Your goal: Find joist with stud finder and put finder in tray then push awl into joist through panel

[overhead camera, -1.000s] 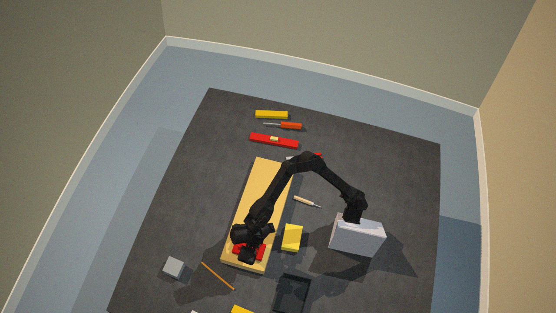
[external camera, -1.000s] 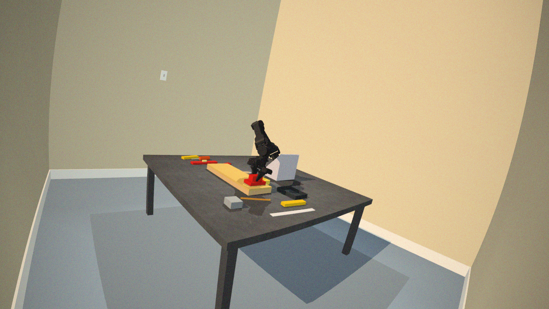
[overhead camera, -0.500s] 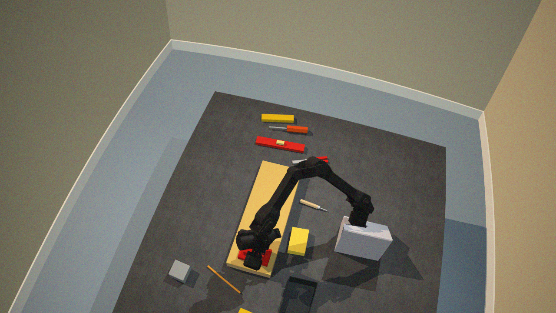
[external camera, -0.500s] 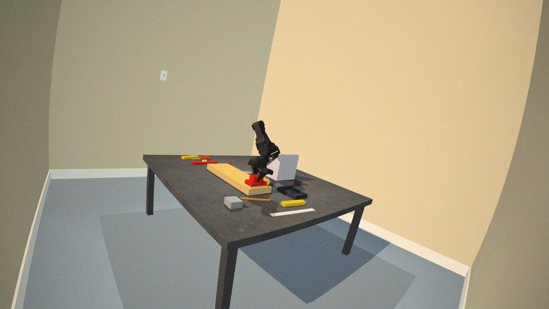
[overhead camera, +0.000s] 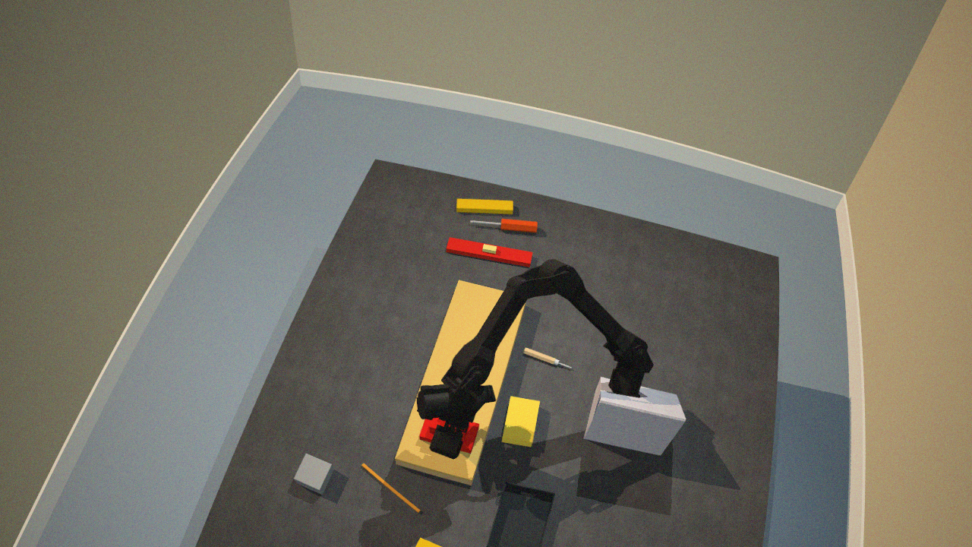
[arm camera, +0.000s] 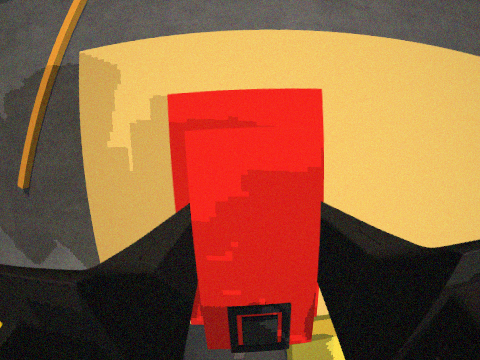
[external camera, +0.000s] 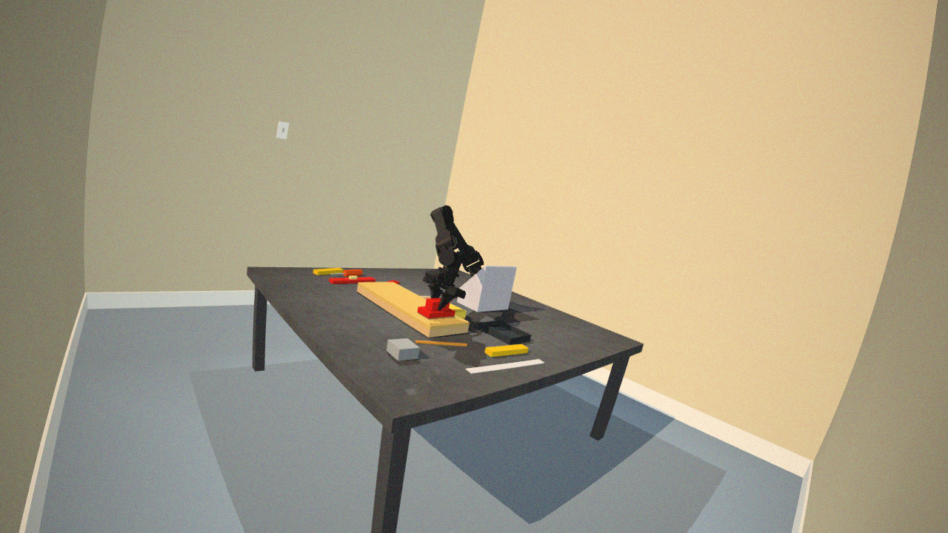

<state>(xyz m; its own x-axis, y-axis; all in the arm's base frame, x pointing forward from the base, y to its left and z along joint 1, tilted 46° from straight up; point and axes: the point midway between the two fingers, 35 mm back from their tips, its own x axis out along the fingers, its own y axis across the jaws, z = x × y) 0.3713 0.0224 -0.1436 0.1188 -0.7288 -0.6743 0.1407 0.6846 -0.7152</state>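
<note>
Right now my gripper tip is 4 cm past the square indicator, 3 cm below it and 1 cm to the right of it. The rest, counted from my gripper tip: red stud finder (2 cm behind, 2 cm above); then orange pencil (15 cm to the left, 11 cm ahead, 6 cm below); then yellow block (17 cm behind, 7 cm to the right, 5 cm below).
</note>
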